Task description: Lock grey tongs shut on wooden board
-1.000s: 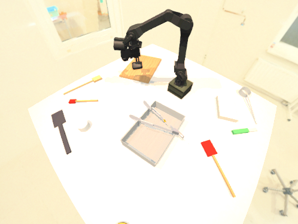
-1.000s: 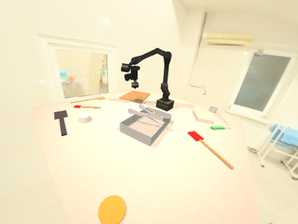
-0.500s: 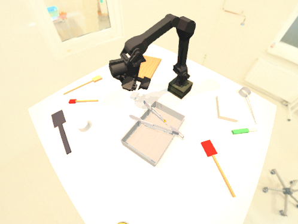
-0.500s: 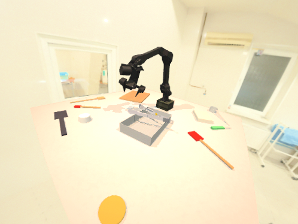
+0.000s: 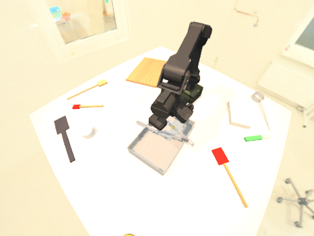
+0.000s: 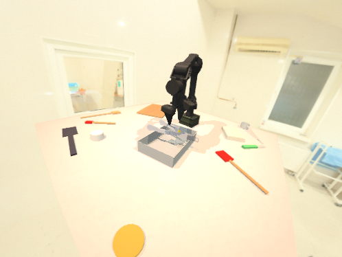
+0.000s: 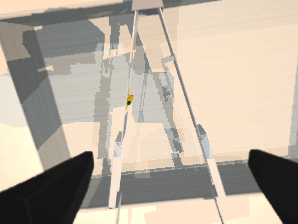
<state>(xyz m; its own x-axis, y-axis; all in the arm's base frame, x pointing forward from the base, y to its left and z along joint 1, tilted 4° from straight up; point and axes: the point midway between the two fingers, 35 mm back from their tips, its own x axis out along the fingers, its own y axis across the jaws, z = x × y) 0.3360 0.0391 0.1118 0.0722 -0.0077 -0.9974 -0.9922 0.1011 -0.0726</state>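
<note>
My gripper tip is 50 mm above the yellow piece, 30 mm past it and 20 mm to the right of it. Also, from my gripper tip: red spatula 340 mm to the left, 120 mm below, 10 mm behind; then white block 380 mm behind, 300 mm to the left, 110 mm below; then roasting tin 100 mm below, 30 mm ahead.
</note>
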